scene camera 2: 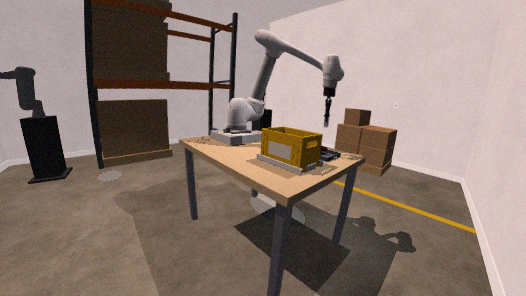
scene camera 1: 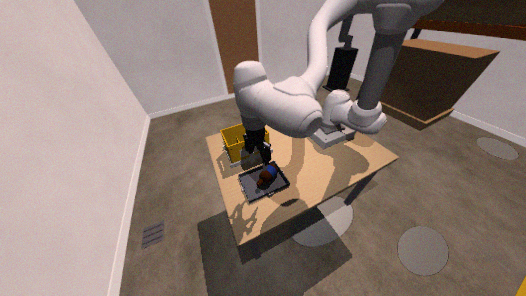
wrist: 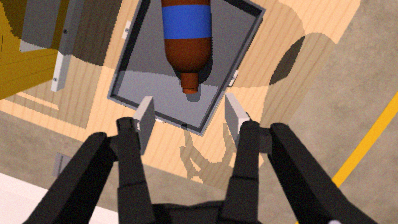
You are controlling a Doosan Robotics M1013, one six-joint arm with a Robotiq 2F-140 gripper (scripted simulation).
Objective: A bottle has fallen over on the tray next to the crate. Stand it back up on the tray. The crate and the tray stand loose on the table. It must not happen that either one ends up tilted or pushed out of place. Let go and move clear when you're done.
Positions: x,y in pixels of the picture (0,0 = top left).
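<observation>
Yellow crate (scene camera 1: 233,136), 1.06 m from the lens. Tray (scene camera 1: 249,178), 0.90 m from the lens. Marked spots on the yellow crate and the tray, 0.34 m apart.
</observation>
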